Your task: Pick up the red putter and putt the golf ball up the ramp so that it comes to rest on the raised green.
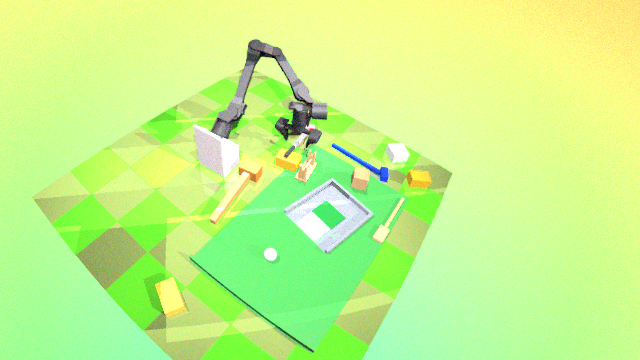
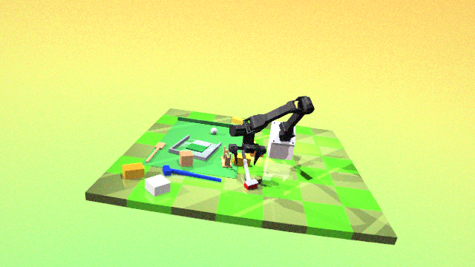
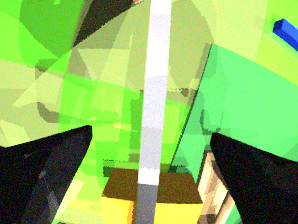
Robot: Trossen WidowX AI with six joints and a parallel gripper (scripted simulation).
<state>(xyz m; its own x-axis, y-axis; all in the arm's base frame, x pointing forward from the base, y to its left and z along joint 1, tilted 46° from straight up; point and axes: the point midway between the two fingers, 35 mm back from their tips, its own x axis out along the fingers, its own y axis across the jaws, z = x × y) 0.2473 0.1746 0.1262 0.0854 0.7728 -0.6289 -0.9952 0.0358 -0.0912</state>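
Right now my gripper tip is 40 mm to the right of the red putter and 10 mm past it. From my gripper tip the other things lie so: wooden rack 90 mm to the right, 90 mm ahead; then blue putter 280 mm ahead, 90 mm to the left, 30 mm below; then white block 410 mm ahead, 230 mm to the left, 20 mm below.
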